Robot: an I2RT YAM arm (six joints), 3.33 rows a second.
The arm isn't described. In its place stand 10 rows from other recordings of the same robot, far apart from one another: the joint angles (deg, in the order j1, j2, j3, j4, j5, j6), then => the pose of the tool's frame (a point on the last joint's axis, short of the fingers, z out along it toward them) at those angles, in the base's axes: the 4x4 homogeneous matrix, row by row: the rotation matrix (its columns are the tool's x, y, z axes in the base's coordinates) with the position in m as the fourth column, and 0 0 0 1 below.
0.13 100.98 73.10 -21.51 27.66 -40.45 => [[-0.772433 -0.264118 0.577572 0.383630], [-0.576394 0.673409 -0.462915 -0.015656], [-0.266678 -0.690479 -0.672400 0.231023], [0 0 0 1]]
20.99 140.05 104.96 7.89 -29.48 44.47 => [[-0.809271 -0.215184 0.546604 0.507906], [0.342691 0.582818 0.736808 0.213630], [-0.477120 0.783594 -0.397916 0.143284], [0 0 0 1]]
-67.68 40.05 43.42 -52.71 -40.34 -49.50 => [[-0.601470 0.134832 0.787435 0.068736], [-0.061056 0.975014 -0.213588 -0.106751], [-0.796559 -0.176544 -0.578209 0.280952], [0 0 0 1]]
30.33 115.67 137.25 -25.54 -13.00 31.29 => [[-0.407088 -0.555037 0.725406 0.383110], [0.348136 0.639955 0.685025 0.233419], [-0.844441 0.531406 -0.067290 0.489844], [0 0 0 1]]
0.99 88.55 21.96 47.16 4.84 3.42 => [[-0.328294 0.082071 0.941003 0.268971], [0.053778 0.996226 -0.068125 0.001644], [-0.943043 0.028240 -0.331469 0.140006], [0 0 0 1]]
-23.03 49.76 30.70 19.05 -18.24 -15.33 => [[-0.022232 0.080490 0.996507 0.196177], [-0.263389 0.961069 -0.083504 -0.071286], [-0.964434 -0.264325 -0.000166 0.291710], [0 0 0 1]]
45.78 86.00 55.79 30.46 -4.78 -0.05 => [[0.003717 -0.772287 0.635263 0.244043], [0.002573 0.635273 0.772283 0.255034], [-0.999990 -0.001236 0.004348 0.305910], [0 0 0 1]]
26.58 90.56 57.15 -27.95 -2.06 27.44 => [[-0.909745 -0.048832 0.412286 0.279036], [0.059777 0.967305 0.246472 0.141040], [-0.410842 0.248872 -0.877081 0.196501], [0 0 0 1]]
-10.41 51.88 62.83 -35.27 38.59 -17.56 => [[-0.597453 0.545431 0.587839 0.172002], [-0.130007 0.657474 -0.742176 -0.054176], [-0.791295 -0.519839 -0.321900 0.384706], [0 0 0 1]]
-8.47 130.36 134.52 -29.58 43.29 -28.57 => [[-0.717085 0.429079 0.549255 0.511923], [-0.245155 0.582412 -0.775045 -0.100913], [-0.652448 -0.690426 -0.312448 0.349394], [0 0 0 1]]
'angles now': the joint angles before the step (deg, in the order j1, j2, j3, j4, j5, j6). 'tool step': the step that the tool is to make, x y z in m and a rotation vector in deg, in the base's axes. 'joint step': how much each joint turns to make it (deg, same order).
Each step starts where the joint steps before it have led.
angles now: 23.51 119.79 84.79 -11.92 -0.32 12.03
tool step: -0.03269 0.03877 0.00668 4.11 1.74 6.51
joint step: 5.92 -3.00 -3.10 0.47 -3.65 2.62
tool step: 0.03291 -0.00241 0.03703 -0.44 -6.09 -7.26
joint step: -1.73 2.45 10.84 -3.23 6.27 1.47
